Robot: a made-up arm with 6 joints.
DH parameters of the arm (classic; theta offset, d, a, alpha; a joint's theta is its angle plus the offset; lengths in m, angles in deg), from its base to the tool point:
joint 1: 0 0.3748 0 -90
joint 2: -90 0 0.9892 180
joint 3: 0 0 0 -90
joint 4: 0 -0.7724 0 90
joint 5: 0 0.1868 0 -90
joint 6: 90 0 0 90
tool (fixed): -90 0 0 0
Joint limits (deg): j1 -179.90..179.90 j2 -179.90..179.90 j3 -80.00..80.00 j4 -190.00..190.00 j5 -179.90..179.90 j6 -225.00..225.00
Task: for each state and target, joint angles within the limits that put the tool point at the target. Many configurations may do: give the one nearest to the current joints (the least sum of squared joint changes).
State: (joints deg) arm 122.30 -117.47 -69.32 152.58 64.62 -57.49
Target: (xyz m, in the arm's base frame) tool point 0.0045 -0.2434 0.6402
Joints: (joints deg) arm 136.19 -73.24 -80.00 157.47 64.62 -57.49
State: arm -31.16 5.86 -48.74 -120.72 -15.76 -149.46
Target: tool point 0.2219 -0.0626 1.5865
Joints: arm -39.27 -29.95 8.63 -119.50 -15.76 -149.46
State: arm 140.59 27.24 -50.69 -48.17 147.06 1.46
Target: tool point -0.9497 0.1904 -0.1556
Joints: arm 176.29 75.13 -4.62 -46.55 147.06 1.46
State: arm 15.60 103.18 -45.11 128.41 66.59 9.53
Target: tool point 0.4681 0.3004 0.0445
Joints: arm 19.37 69.00 -60.15 133.31 66.59 9.53
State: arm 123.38 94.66 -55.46 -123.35 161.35 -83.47
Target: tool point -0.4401 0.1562 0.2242
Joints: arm 144.41 57.42 -52.05 -133.72 161.35 -83.47
